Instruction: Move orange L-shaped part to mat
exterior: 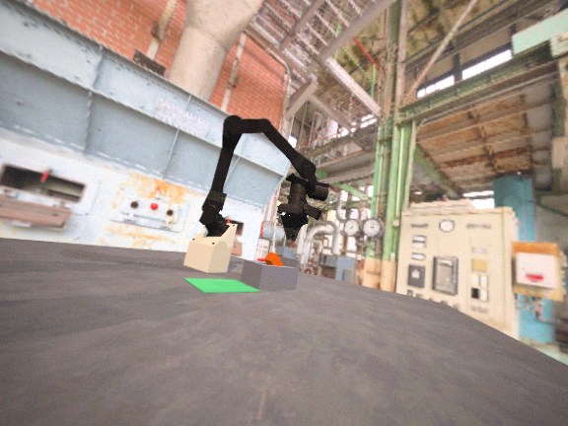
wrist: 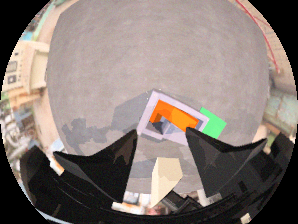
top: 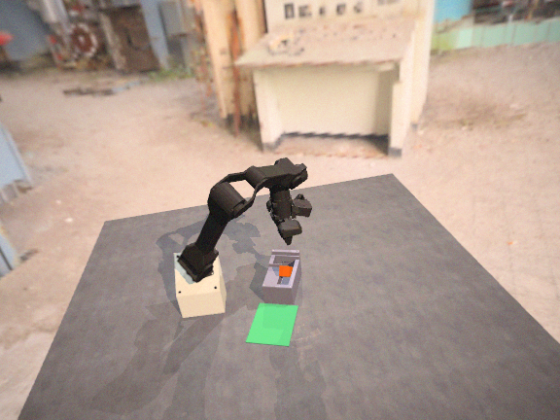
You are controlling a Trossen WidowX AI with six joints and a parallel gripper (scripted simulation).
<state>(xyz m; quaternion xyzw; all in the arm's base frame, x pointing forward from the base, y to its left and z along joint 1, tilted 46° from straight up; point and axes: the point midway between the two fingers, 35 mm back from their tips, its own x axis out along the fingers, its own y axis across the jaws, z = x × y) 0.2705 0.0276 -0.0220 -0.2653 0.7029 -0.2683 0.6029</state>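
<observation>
Right now the orange L-shaped part is 20 mm behind my gripper tip, 20 mm to the right of it and 110 mm below it. Also, from my gripper tip: green mat 90 mm behind, 180 mm to the right, 160 mm below.
</observation>
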